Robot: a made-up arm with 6 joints.
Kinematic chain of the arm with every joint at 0, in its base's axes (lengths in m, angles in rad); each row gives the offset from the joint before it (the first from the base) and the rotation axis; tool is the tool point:
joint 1: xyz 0 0 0.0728 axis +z
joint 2: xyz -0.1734 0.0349 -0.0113 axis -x
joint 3: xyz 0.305 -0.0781 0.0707 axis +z
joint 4: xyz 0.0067 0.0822 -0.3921 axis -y
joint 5: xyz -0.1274 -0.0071 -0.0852 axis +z
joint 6: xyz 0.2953 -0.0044 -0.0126 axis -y
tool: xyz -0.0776 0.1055 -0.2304
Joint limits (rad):
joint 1: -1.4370..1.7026
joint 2: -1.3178..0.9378
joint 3: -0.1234..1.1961
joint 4: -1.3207..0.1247
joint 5: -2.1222..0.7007
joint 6: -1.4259..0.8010
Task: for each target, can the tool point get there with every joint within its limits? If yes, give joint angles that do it. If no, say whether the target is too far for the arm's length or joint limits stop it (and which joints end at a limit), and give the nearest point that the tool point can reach.
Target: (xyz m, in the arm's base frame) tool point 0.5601 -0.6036 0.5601
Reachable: no: joint limits stop it (at a limit: joint 2, joint 5, joint 6) | nearest point 0.4282 -0.4615 0.3279 | short by 0.302 m
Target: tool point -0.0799 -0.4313 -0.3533
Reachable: yes | joints -0.1829 0.6064 0.3416 -0.7119 -0.9428 -0.0844
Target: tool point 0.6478 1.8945 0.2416
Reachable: no: too far | nearest point 0.2611 0.7635 0.1113 | short by 1.202 m
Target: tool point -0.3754 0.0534 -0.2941
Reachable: yes | joints 1.3641 -0.9667 0.7340 -0.6996 -0.7789 -0.7551
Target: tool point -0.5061 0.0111 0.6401
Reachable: no: joint limits stop it (at a limit: joint 1, joint 2, joint 5, joint 6) | nearest point -0.4197 -0.0483 0.4043 | short by 0.258 m
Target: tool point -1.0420 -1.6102 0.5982
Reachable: no: too far | nearest point -0.4222 -0.6525 0.1264 | short by 1.235 m
